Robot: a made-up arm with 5 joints.
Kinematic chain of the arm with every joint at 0, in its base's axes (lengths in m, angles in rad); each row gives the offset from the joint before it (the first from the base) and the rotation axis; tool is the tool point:
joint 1: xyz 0 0 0.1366 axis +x
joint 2: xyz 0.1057 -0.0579 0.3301 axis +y
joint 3: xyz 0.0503 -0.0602 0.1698 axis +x
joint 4: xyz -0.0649 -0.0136 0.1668 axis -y
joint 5: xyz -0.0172 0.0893 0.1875 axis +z
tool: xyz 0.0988 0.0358 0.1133
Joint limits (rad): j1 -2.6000..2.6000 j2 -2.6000..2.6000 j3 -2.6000..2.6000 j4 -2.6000..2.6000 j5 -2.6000..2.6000
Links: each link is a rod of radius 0.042 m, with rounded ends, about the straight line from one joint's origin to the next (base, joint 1, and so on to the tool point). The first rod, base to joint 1, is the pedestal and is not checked.
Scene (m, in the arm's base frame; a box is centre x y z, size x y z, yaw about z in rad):
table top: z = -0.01
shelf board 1: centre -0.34 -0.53 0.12 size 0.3 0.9 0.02 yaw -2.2
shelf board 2: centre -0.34 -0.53 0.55 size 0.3 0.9 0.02 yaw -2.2
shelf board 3: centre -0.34 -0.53 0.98 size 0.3 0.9 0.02 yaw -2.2
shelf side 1: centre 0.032 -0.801 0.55 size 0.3 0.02 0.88 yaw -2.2
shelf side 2: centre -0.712 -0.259 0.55 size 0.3 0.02 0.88 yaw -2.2
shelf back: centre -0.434 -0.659 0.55 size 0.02 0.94 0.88 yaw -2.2
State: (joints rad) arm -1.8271 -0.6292 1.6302 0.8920 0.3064
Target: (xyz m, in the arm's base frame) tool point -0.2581 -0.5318 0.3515
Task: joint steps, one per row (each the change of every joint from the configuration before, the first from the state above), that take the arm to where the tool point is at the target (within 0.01 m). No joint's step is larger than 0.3 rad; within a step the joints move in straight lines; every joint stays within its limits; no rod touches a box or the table.
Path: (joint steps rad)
1: 0.2661 -0.1762 0.0655 0.1299 -0.0127
2: 0.2660 -0.1763 0.0654 0.1299 -0.0128
3: 0.2661 -0.1762 0.0655 0.1299 -0.0127
4: 0.2660 -0.1762 0.0654 0.1299 -0.0128
5: 0.2661 -0.1763 0.0655 0.1299 -0.0127
6: 0.1807 0.0988 -0.1255 -0.2115 0.0364
7: 0.1808 0.0988 -0.1254 -0.2116 0.0365
8: 0.1808 0.0988 -0.1255 -0.2115 0.0365

